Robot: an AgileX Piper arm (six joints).
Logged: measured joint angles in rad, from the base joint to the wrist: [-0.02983 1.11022 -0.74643 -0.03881 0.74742 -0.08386]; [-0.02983 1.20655 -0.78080 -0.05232 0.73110 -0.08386]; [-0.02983 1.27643 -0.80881 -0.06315 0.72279 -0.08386]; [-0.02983 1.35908 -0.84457 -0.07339 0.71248 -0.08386]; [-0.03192 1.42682 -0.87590 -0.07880 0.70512 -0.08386]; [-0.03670 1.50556 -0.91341 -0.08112 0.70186 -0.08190]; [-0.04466 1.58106 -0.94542 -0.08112 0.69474 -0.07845]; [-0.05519 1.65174 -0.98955 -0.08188 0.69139 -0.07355]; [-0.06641 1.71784 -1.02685 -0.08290 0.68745 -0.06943]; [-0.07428 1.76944 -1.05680 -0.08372 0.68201 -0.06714]
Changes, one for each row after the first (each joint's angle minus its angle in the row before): [0.00000 0.09633 -0.03437 -0.01351 -0.01632 0.00000]; [0.00000 0.06988 -0.02801 -0.01083 -0.00831 0.00000]; [0.00000 0.08265 -0.03576 -0.01024 -0.01031 0.00000]; [-0.00209 0.06774 -0.03133 -0.00541 -0.00736 0.00000]; [-0.00478 0.07874 -0.03751 -0.00232 -0.00326 0.00196]; [-0.00796 0.07550 -0.03201 0.00000 -0.00712 0.00345]; [-0.01053 0.07068 -0.04413 -0.00076 -0.00335 0.00490]; [-0.01122 0.06610 -0.03730 -0.00102 -0.00394 0.00412]; [-0.00787 0.05160 -0.02995 -0.00082 -0.00544 0.00229]
